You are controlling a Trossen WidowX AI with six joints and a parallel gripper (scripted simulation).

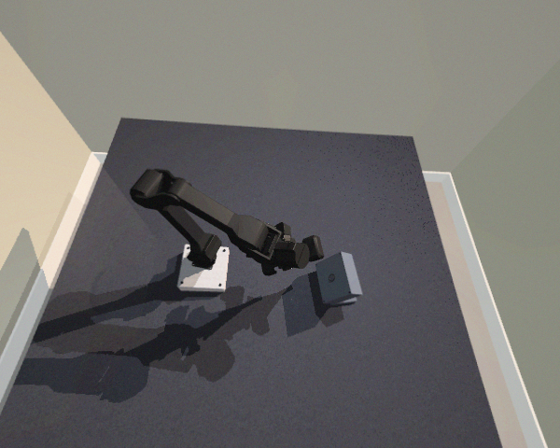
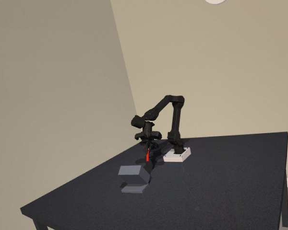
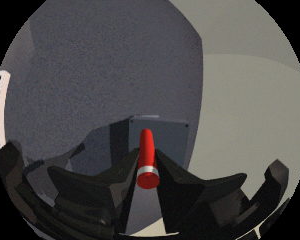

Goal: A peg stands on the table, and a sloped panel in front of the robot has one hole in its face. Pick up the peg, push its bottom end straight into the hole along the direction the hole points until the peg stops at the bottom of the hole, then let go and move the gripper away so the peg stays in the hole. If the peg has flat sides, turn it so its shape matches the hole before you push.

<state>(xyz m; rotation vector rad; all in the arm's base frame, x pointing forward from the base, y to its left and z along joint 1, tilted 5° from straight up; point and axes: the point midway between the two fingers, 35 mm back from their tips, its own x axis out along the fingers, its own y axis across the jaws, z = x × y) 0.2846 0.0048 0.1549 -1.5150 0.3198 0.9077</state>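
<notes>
Now: gripper tip 110 mm short of the sloped panel, 70 mm above it and 20 mm to the left of it. Also, from my gripper tip: red peg 10 mm behind, 10 mm above; low grey foot 140 mm below, 140 mm ahead, 10 mm to the right.
</notes>
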